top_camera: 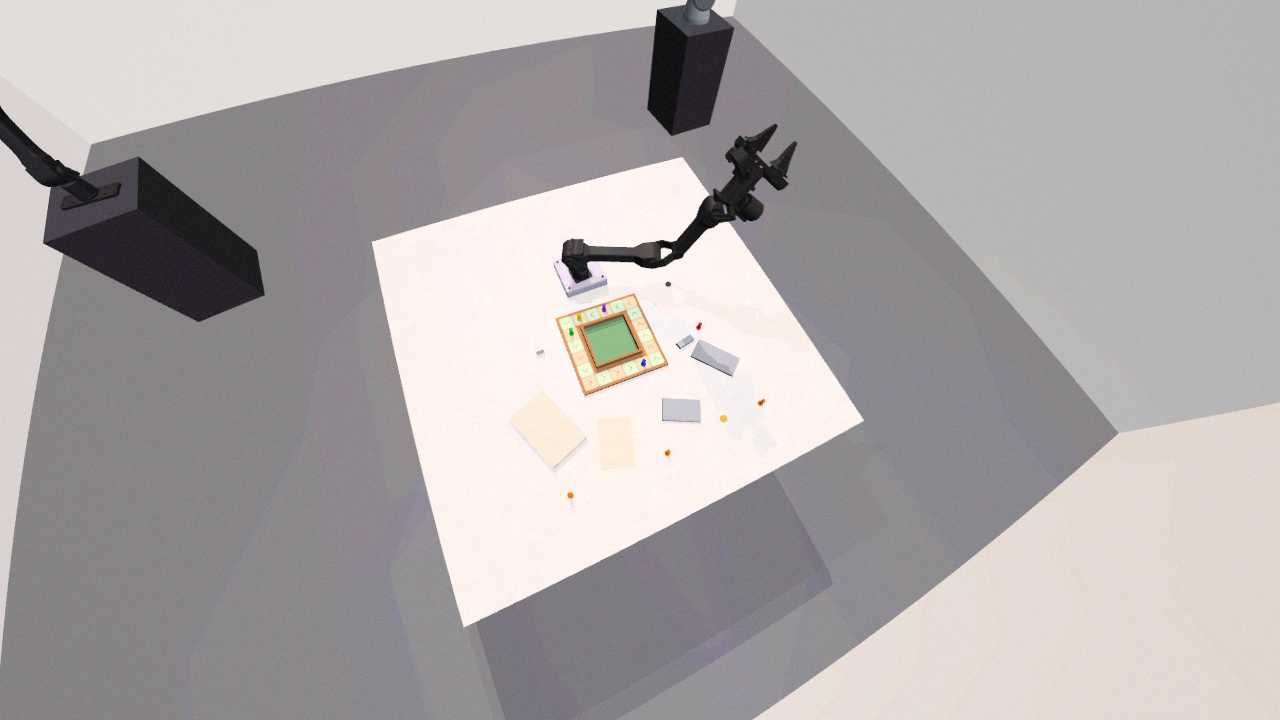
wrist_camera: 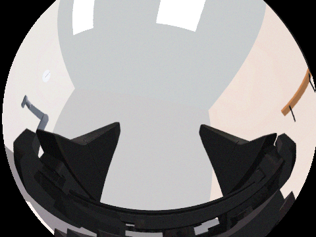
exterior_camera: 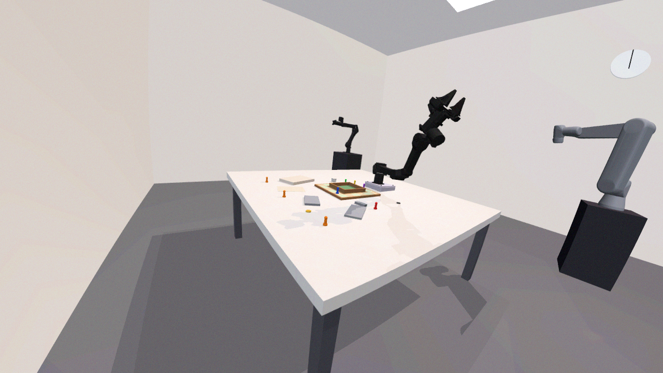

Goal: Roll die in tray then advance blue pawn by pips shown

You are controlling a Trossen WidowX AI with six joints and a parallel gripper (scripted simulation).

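Right now the white die is 20 mm behind my gripper tip, 730 mm to the right of it and 530 mm below it. The rest, counted from my gripper tip: blue pawn 190 mm ahead, 460 mm to the right, 520 mm below; purple pawn 40 mm behind, 480 mm to the right, 520 mm below; red pawn 160 mm ahead, 230 mm to the right, 530 mm below.
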